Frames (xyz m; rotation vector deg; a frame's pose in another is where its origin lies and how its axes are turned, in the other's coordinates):
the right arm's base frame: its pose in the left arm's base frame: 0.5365 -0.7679 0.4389 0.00 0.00 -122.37
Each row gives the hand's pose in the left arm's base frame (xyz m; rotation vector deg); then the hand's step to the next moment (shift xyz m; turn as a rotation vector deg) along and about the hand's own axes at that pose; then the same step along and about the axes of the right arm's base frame.
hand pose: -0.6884 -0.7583 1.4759 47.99 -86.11 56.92
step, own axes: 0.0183 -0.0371 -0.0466 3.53 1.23 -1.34
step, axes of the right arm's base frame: -0.0501 0.0265 0.0259 -0.88 -1.89 3.38
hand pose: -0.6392 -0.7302 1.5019 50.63 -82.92 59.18
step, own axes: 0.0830 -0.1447 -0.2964 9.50 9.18 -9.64
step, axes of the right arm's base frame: -0.3157 0.0673 0.1073 -7.03 -12.07 8.50
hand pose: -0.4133 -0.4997 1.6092 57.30 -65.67 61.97
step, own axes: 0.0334 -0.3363 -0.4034 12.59 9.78 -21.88
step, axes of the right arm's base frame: -0.4973 0.1669 -0.0422 -18.55 -17.08 9.85
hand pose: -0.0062 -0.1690 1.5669 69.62 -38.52 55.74
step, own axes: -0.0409 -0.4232 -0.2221 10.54 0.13 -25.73
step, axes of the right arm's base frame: -0.3373 0.1915 -0.2822 -24.79 -12.29 2.76
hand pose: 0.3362 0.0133 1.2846 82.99 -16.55 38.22
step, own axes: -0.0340 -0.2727 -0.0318 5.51 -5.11 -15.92
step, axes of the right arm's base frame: -0.0894 0.0905 -0.2457 -16.38 -5.66 -3.10
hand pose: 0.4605 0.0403 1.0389 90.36 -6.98 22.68
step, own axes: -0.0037 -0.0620 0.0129 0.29 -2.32 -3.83
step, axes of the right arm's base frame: -0.0015 0.0210 -0.0598 -3.51 -1.82 -2.11
